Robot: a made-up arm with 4 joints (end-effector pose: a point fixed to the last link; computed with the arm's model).
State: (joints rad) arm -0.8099 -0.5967 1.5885 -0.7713
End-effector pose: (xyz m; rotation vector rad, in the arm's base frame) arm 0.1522 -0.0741 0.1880 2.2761 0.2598 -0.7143
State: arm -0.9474 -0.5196 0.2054 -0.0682
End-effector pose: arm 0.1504 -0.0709 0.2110 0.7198 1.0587 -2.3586
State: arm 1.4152 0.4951 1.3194 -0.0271
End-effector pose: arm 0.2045 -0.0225 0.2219 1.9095 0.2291 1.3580
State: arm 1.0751 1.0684 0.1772 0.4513
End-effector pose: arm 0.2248 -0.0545 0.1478 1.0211 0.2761 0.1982
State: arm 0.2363 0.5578 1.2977 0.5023
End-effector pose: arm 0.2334 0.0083 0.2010 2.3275 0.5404 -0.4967
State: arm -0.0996 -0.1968 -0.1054 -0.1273
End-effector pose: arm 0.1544 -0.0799 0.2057 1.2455 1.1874 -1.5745
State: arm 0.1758 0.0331 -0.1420 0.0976
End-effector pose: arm 0.1568 -0.0812 0.1768 1.1422 0.9871 -1.2423
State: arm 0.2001 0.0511 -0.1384 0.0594
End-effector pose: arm 0.1575 -0.0816 0.1795 1.1785 1.0084 -1.1928
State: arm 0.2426 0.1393 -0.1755 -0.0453
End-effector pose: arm 0.1562 -0.0867 0.1890 1.1935 1.1215 -1.0540
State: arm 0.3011 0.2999 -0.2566 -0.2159
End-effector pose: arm 0.1551 -0.0989 0.2046 1.1469 1.3190 -0.8379
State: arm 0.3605 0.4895 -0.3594 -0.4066
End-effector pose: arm 0.1584 -0.1146 0.2221 1.0221 1.5299 -0.6236
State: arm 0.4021 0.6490 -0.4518 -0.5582
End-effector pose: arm 0.1654 -0.1260 0.2368 0.8702 1.6842 -0.4837
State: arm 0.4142 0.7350 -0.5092 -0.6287
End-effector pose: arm 0.1704 -0.1304 0.2447 0.7672 1.7556 -0.4335
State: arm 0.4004 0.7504 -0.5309 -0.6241
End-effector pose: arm 0.1713 -0.1303 0.2457 0.7325 1.7644 -0.4444
